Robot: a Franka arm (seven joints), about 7 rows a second.
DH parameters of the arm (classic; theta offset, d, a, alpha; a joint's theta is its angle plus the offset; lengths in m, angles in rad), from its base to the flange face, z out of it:
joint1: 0 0.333 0 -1.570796
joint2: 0 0 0 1.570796
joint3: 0 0.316 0.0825 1.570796
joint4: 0 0 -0.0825 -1.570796
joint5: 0 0.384 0 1.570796
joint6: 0 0 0.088 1.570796
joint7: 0 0.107 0 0
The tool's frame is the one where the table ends.
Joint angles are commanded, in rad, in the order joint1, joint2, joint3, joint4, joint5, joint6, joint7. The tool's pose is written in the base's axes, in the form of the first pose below.
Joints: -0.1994, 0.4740, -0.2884, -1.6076, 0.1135, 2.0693, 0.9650
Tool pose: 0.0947 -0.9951 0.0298 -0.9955 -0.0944 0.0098 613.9 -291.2 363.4
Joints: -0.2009, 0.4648, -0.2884, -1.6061, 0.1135, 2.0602, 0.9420
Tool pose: 0.1159 -0.9929 0.0279 -0.9932 -0.1157 0.0079 612.6 -291.6 369.4
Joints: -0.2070, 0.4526, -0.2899, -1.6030, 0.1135, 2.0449, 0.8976
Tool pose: 0.1525 -0.9880 0.0247 -0.9883 -0.1524 0.0074 609.2 -295.4 377.6
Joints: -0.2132, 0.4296, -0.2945, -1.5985, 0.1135, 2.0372, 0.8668
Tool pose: 0.1725 -0.9845 0.0328 -0.9849 -0.1729 -0.0101 605.1 -301.1 394.4
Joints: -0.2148, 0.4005, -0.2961, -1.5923, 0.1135, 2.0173, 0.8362
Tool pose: 0.1994 -0.9793 0.0360 -0.9794 -0.2004 -0.0254 601.6 -301.7 414.6
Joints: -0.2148, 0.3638, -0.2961, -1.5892, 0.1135, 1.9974, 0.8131
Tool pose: 0.2214 -0.9743 0.0405 -0.9737 -0.2232 -0.0457 597.0 -300.1 438.1
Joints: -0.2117, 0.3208, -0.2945, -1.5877, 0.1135, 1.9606, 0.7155
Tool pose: 0.3196 -0.9467 0.0396 -0.9453 -0.3214 -0.0556 590.5 -294.4 462.9
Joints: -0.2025, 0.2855, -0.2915, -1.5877, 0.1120, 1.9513, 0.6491
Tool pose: 0.3920 -0.9183 0.0560 -0.9154 -0.3954 -0.0755 588.2 -286.0 484.3
